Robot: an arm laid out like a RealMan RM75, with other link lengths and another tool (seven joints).
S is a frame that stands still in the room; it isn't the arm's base.
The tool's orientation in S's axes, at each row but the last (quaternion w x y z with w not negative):
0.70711 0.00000 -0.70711 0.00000
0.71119 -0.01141 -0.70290 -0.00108
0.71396 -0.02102 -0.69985 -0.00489
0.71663 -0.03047 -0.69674 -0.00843
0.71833 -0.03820 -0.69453 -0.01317
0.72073 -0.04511 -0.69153 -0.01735
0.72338 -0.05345 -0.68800 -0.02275
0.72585 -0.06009 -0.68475 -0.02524
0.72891 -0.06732 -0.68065 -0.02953
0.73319 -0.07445 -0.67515 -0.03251
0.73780 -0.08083 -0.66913 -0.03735
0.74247 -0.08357 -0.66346 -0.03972
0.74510 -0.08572 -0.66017 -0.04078
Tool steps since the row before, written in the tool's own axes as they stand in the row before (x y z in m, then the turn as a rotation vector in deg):
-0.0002 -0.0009 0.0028 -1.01 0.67 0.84
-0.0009 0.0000 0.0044 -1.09 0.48 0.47
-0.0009 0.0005 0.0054 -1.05 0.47 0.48
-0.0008 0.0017 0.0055 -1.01 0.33 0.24
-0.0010 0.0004 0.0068 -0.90 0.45 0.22
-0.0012 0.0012 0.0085 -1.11 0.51 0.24
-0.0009 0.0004 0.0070 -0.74 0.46 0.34
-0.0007 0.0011 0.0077 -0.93 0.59 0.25
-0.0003 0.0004 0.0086 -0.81 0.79 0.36
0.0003 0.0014 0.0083 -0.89 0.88 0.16
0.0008 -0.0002 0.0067 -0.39 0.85 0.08
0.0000 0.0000 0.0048 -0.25 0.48 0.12
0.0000 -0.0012 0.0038 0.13 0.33 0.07
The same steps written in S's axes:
-0.0028 -0.0009 -0.0002 -0.84 0.67 -1.01
-0.0044 0.0001 -0.0008 -0.47 0.47 -1.09
-0.0054 0.0007 -0.0008 -0.48 0.46 -1.05
-0.0054 0.0020 -0.0007 -0.25 0.31 -1.01
-0.0068 0.0009 -0.0008 -0.22 0.43 -0.91
-0.0084 0.0019 -0.0009 -0.24 0.49 -1.12
-0.0070 0.0011 -0.0006 -0.33 0.46 -0.74
-0.0075 0.0020 -0.0003 -0.23 0.57 -0.94
-0.0085 0.0016 0.0002 -0.31 0.79 -0.83
-0.0079 0.0027 0.0008 -0.10 0.85 -0.93
-0.0065 0.0010 0.0014 0.02 0.83 -0.44
-0.0047 0.0008 0.0005 -0.07 0.48 -0.27
-0.0039 -0.0005 0.0005 0.01 0.34 0.11

